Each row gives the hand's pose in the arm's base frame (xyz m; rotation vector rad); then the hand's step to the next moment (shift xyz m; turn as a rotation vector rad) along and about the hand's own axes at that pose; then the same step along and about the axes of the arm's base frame.
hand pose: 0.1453 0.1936 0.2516 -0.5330 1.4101 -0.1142
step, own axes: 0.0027 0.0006 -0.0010 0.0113 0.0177 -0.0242
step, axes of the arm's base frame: -0.0006 -0.0008 -0.0028 -0.0253 0.0043 -0.0192
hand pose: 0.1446 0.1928 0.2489 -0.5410 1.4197 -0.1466
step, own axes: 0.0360 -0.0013 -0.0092 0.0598 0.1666 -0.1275
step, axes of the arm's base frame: -0.0026 -0.0184 -0.0322 -0.1493 0.0863 -0.1336
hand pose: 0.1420 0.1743 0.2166 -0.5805 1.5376 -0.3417
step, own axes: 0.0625 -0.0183 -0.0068 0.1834 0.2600 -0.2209
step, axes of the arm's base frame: -0.0025 -0.0505 -0.0416 -0.2524 0.0818 -0.2821
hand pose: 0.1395 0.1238 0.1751 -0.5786 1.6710 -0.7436
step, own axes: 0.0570 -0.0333 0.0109 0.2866 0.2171 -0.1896
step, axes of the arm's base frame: -0.0022 -0.0652 -0.0147 -0.2450 -0.0264 -0.3233
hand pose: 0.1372 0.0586 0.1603 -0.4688 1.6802 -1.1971
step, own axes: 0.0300 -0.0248 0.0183 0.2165 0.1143 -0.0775
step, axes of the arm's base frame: -0.0028 -0.0424 0.0064 -0.1387 -0.0742 -0.2030
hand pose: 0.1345 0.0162 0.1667 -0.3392 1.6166 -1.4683
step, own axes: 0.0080 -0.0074 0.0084 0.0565 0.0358 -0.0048
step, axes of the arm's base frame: -0.0008 -0.0131 0.0042 -0.0225 -0.0279 -0.0567
